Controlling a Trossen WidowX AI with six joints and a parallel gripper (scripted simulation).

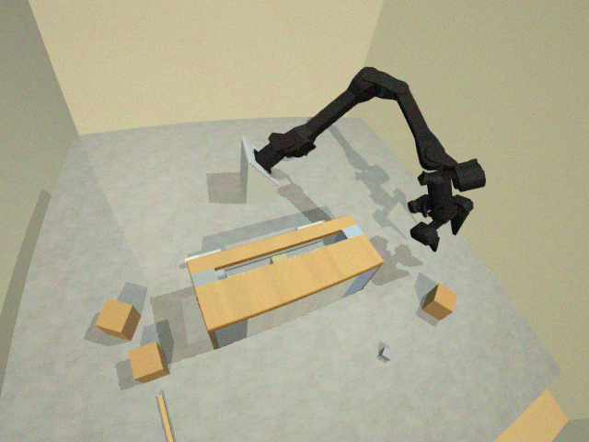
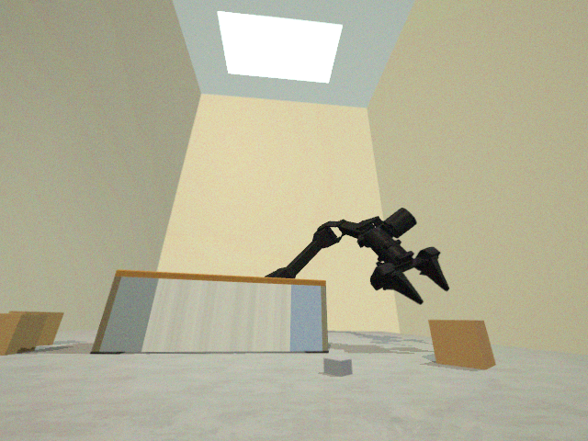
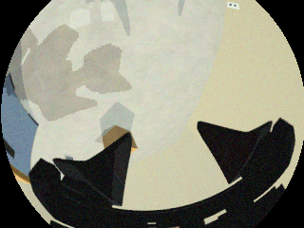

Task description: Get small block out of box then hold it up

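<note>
Right now my gripper tip is 45 cm to the left of the box, 4 cm above it and 1 cm past it. Round my gripper tip: grey block 24 cm to the right, 22 cm ahead, 10 cm below; then thin wooden stick 69 cm to the right, 32 cm ahead, 10 cm below.
</note>
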